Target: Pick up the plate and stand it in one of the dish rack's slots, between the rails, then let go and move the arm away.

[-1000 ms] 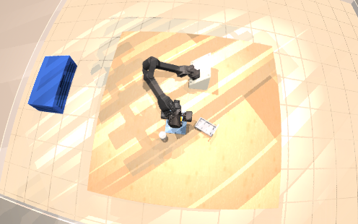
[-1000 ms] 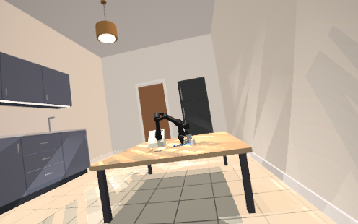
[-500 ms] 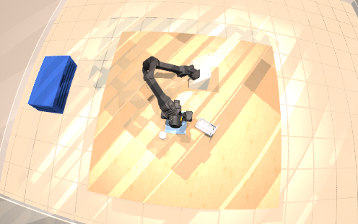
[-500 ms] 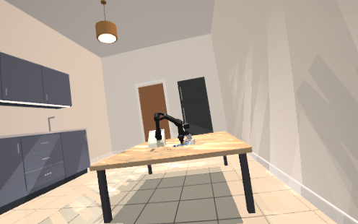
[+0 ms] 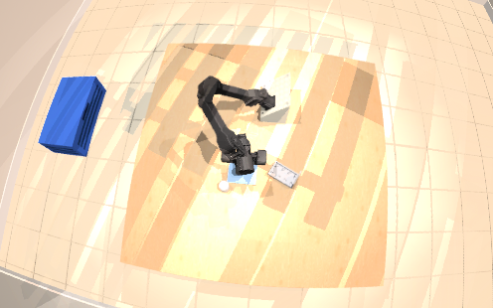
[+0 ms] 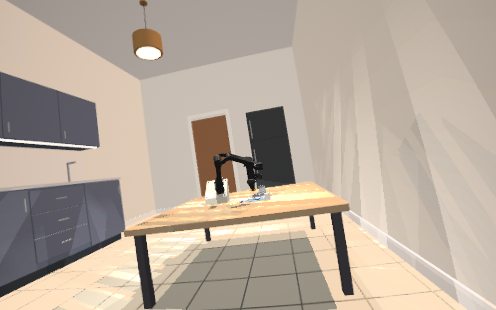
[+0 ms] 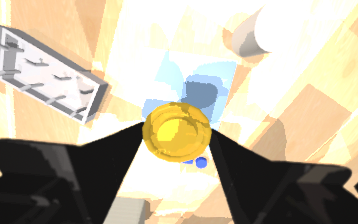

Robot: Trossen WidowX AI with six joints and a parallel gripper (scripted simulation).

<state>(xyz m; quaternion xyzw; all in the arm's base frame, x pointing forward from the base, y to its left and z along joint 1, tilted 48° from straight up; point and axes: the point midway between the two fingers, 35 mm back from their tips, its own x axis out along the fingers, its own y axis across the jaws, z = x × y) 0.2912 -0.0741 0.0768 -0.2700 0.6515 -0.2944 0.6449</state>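
Now: the grey dish rack 18 cm to the left of my gripper tip, 5 cm below it and 3 cm ahead of it. Round my gripper tip: yellow plate 1 cm above; then white cup 10 cm ahead, 9 cm to the right, 5 cm below; then blue utensil 11 cm behind, 7 cm below, 3 cm to the right.
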